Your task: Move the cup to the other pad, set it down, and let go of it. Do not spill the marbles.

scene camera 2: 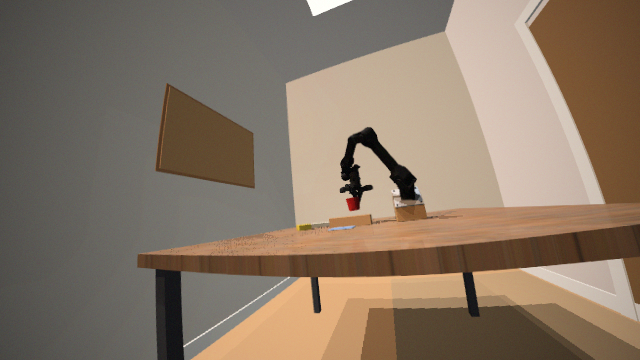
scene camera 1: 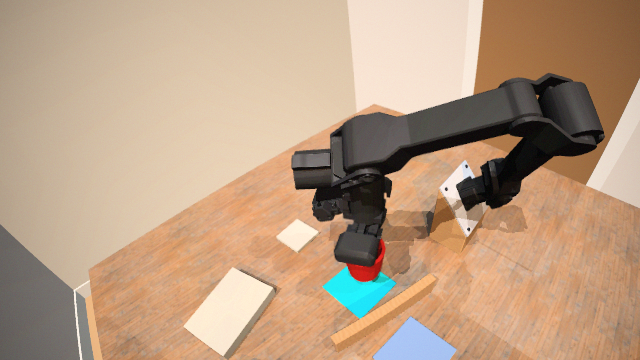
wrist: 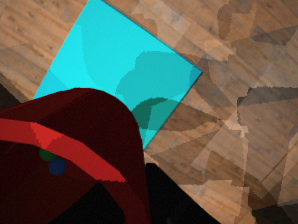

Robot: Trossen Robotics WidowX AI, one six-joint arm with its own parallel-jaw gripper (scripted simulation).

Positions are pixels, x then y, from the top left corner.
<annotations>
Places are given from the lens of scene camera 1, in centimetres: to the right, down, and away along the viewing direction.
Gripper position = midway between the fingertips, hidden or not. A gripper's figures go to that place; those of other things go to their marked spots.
gripper (scene camera 1: 367, 246): 9, 12, 52
small beige tile (scene camera 1: 297, 235): -6, 14, 71
cyan pad (scene camera 1: 359, 297): 8, 24, 56
wooden bar (scene camera 1: 381, 315): 11, 24, 47
The marked spots on the small beige tile and the wooden bar are 31 cm apart.
</annotations>
